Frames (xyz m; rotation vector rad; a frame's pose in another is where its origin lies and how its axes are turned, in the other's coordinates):
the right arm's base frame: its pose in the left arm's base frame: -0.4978 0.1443 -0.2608 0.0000 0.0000 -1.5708
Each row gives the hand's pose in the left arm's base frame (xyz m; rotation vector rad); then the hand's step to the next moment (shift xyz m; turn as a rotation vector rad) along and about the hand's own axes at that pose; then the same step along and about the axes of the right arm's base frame.
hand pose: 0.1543 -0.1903 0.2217 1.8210 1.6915 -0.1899
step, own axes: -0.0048 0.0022 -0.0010 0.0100 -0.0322 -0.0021
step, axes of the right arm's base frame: 0.0035 0.0010 0.0040 -0.0086 -0.0292 -0.0147
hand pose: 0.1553 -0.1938 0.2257 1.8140 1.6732 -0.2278
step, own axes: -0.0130 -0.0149 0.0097 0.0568 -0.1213 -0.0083
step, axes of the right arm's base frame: 0.0166 -0.0134 -0.0056 -0.0484 -0.1068 -0.0652
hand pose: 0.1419 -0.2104 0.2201 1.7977 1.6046 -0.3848
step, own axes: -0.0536 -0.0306 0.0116 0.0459 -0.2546 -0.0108
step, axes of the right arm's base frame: 0.0479 -0.0371 0.0164 -0.0420 -0.2370 -0.0956
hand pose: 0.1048 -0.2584 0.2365 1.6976 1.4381 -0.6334
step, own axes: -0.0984 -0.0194 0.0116 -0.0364 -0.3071 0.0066
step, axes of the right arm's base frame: 0.0644 -0.0396 0.0669 0.0172 -0.3042 -0.0531
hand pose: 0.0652 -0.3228 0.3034 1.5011 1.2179 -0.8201
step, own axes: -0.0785 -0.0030 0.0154 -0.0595 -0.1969 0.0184
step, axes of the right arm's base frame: 0.0373 -0.0224 0.0672 0.0350 -0.2035 -0.0047
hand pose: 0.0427 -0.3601 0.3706 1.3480 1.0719 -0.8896
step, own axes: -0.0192 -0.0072 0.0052 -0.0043 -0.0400 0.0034
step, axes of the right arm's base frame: 0.0074 -0.0121 0.0157 0.0060 -0.0390 -0.0083
